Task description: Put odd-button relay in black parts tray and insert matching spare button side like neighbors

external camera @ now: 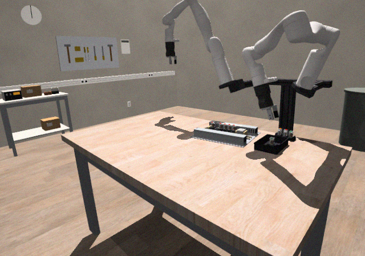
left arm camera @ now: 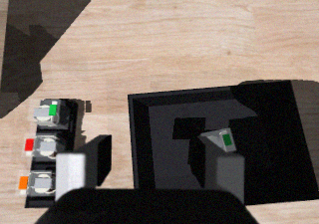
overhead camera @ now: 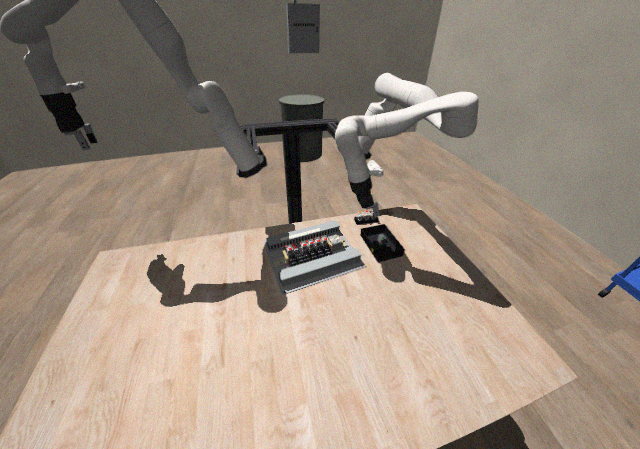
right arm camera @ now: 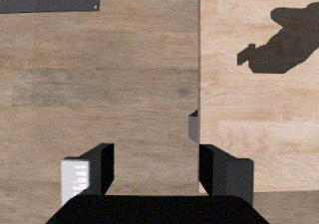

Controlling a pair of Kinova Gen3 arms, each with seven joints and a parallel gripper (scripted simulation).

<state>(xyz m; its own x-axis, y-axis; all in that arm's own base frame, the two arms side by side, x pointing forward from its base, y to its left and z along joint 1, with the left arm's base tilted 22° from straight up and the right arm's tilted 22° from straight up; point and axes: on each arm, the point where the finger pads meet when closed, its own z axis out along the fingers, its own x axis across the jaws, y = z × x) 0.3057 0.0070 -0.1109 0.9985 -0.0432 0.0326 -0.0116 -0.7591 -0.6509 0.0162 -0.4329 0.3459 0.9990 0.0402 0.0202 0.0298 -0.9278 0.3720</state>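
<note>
Now: the spare rack 90 mm behind my left hand, 40 mm to the left of it and 140 mm below it. Round my left hand: black parts tray 60 mm ahead, 20 mm to the left, 130 mm below; then relay panel 20 mm ahead, 260 mm to the right, 120 mm below.
</note>
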